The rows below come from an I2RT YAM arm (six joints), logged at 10 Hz.
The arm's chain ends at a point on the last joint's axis. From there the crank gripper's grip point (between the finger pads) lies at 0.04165 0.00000 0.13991 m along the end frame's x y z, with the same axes.
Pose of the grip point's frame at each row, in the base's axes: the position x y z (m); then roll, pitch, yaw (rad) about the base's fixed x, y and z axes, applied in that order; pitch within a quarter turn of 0, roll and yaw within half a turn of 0:
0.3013 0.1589 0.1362 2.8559 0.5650 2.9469
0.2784 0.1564 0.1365 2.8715 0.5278 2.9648
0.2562 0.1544 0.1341 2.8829 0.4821 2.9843
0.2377 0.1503 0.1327 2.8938 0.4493 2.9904
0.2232 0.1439 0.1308 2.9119 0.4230 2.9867
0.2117 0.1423 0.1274 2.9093 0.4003 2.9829
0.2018 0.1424 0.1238 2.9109 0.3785 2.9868
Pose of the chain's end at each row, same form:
0.2577 0.1273 0.2719 2.8559 0.5650 2.9469
0.2404 0.1253 0.2740 2.8715 0.5278 2.9648
0.2251 0.1231 0.2732 2.8829 0.4821 2.9843
0.2114 0.1196 0.2730 2.8938 0.4493 2.9904
0.2006 0.1152 0.2721 2.9119 0.4230 2.9867
0.1921 0.1128 0.2690 2.9093 0.4003 2.9829
0.1854 0.1126 0.2658 2.9109 0.3785 2.9868

